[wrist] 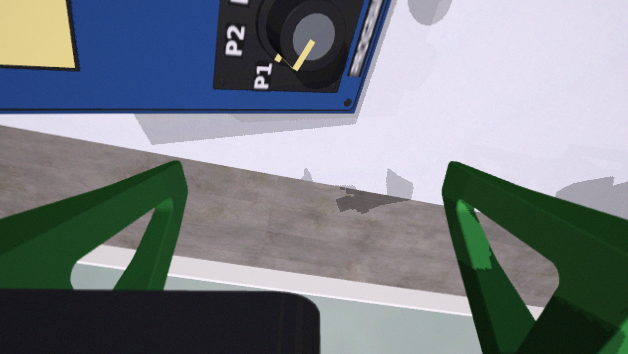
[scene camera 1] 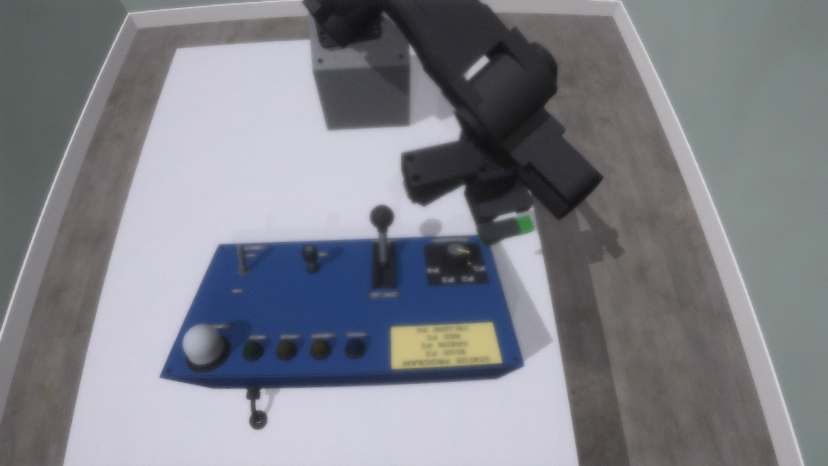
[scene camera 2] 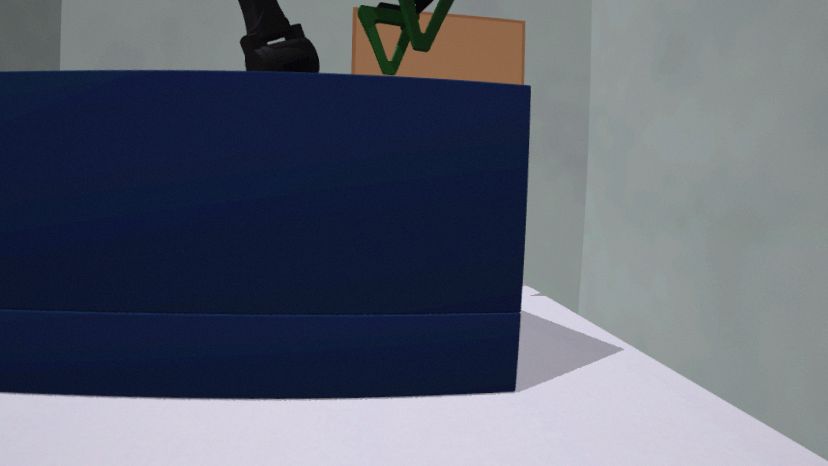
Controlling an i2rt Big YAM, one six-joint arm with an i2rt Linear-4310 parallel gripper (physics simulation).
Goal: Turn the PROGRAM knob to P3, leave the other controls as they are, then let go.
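Frame: origin at the arm's base, x ahead, y left, z up, level; centimetres.
Seen in the pictures: gripper, fingertip midpoint: (wrist: 314, 175) (scene camera 1: 477, 213) (scene camera 2: 403, 64); arm's base, origin of the base link: (scene camera 1: 347, 20).
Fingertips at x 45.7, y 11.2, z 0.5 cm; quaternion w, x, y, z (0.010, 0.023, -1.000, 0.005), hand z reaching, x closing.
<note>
Pixels of each thing's top centre, then the offset from my fingertips to it. "spot": a spot on its surface instead.
- PROGRAM knob, middle of its top: (wrist: 314, 40) (scene camera 1: 456, 247) dx -0.1, dy -1.7, dz -11.5 cm
- P1 label, surface spot: (wrist: 263, 76) spot: dx +3.3, dy +1.6, dz -14.2 cm
- P3 label, surface spot: (scene camera 1: 447, 279) spot: dx +4.3, dy -4.3, dz -13.2 cm
- black ball-topped lever, middle of its top: (scene camera 1: 381, 211) dx -7.5, dy -12.6, dz -7.7 cm
- small toggle, middle of its top: (scene camera 1: 307, 255) dx -3.8, dy -25.5, dz -10.5 cm
- white dome, surface spot: (scene camera 1: 203, 345) spot: dx +9.1, dy -39.8, dz -3.7 cm
- yellow status card, middle of its top: (scene camera 1: 445, 342) dx +15.1, dy -8.2, dz -6.6 cm
The PROGRAM knob (scene camera 1: 454, 250) (wrist: 314, 36) is a round black knob with a grey cap and a yellow pointer line, on a black dial plate (scene camera 1: 433, 255) (wrist: 227, 82). In the wrist view the line points down-left, towards the P1 label (wrist: 263, 76). The P3 label (scene camera 1: 447, 279) shows in scene camera 1. My gripper (scene camera 2: 405, 61) (wrist: 314, 175) is open, its green fingers wide apart with nothing between them. It is above the knob corner of the blue console (scene camera 1: 301, 298) (scene camera 2: 260, 202) (wrist: 150, 50). In the wrist view the knob lies ahead of the fingertips, not between them.
A black ball-topped lever (scene camera 1: 381, 217) stands beside the dial. A small toggle (scene camera 1: 311, 254), a white dome (scene camera 1: 203, 345), several round buttons and a yellow status card (scene camera 1: 446, 346) (wrist: 35, 35) are on the console. A grey block (scene camera 1: 362, 95) carries the arm's base.
</note>
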